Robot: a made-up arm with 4 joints.
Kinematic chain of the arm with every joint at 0, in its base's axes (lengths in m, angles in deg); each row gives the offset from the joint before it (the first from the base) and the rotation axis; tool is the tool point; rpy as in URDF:
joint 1: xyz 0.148 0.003 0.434 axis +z
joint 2: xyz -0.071 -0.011 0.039 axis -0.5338 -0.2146 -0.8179
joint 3: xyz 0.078 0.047 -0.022 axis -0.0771 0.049 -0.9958
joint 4: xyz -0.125 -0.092 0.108 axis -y
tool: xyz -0.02 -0.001 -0.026 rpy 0 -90 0
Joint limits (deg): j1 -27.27..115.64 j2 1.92..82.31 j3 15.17..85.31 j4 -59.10..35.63
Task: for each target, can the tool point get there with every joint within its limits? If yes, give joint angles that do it. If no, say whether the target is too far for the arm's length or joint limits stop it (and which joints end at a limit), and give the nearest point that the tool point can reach.
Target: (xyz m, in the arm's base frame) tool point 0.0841 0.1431 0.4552
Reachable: yes | joints 40.34 67.99 69.10 -45.44
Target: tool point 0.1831 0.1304 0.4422
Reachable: yes | joints 5.29 70.26 72.36 -2.63
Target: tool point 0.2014 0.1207 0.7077
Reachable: no: joint limits stop it (at a limit: joint 1, joint 2, joint 3, joint 4) | nearest point 0.1638 0.2095 0.5662 | short by 0.171 m
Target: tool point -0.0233 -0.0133 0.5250
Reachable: yes | joints 52.32 7.95 62.58 20.94
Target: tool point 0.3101 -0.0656 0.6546
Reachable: no: joint limits stop it (at a limit: joint 1, joint 2, joint 3, joint 4) | nearest point 0.2265 -0.1459 0.5657 | short by 0.146 m
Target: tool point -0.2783 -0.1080 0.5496
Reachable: no: too far | nearest point -0.0525 -0.0492 0.5607 | short by 0.234 m
